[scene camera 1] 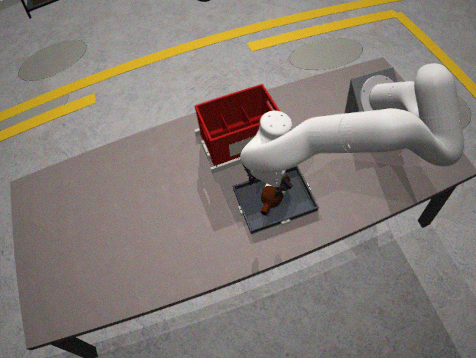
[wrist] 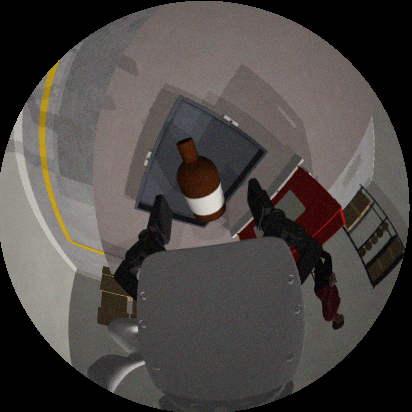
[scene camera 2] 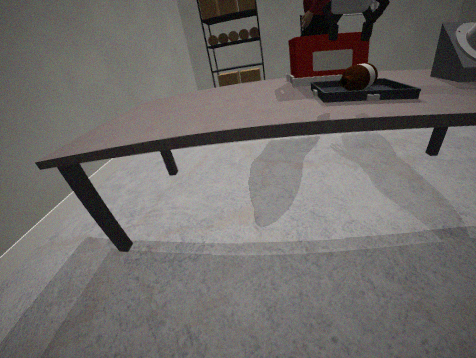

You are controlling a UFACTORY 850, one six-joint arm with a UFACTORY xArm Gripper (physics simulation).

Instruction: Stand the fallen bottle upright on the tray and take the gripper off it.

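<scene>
A brown bottle with a white label (scene camera 1: 271, 196) (scene camera 2: 359, 77) (wrist: 200, 180) lies on its side on the dark tray (scene camera 1: 301, 201) (scene camera 2: 402, 93) (wrist: 241, 145). In the wrist view its neck points up and slightly left, and its labelled base end is nearer the gripper. My gripper (scene camera 1: 269, 181) (scene camera 2: 349, 37) (wrist: 206, 195) is open and empty. Scene camera 2 shows its fingers above the bottle with a gap between. In the wrist view the fingertips stand on either side of the bottle's labelled half, apart from it. The arm hides part of the bottle and gripper in scene camera 1.
A red crate (scene camera 1: 218, 151) (scene camera 2: 302, 57) (wrist: 320, 194) with inner dividers stands beside the tray, with a pale rail along its base. The arm's base stands at the table's right end in scene camera 1. A shelf rack (scene camera 2: 230, 19) and a person (wrist: 329, 300) are beyond the table.
</scene>
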